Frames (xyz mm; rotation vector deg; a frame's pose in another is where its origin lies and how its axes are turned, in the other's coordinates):
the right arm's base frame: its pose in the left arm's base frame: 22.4 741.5 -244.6 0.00 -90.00 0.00
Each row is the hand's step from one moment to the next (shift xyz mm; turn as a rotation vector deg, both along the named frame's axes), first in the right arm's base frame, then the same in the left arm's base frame.
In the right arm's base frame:
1: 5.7 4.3 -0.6 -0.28 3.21 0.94
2: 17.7 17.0 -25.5 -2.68 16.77 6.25
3: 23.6 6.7 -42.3 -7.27 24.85 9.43
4: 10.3 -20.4 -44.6 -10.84 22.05 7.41
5: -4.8 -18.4 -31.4 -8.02 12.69 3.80
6: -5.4 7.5 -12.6 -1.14 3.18 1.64
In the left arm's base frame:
1: 0.6 4.3 5.7 -0.94 3.21 -0.28
2: 25.5 17.0 17.7 -6.25 16.77 -2.68
3: 42.3 6.7 23.6 -9.43 24.85 -7.27
4: 44.6 -20.4 10.3 -7.41 22.05 -10.84
5: 31.4 -18.4 -4.8 -3.80 12.69 -8.02
6: 12.6 7.5 -5.4 -1.64 3.18 -1.14

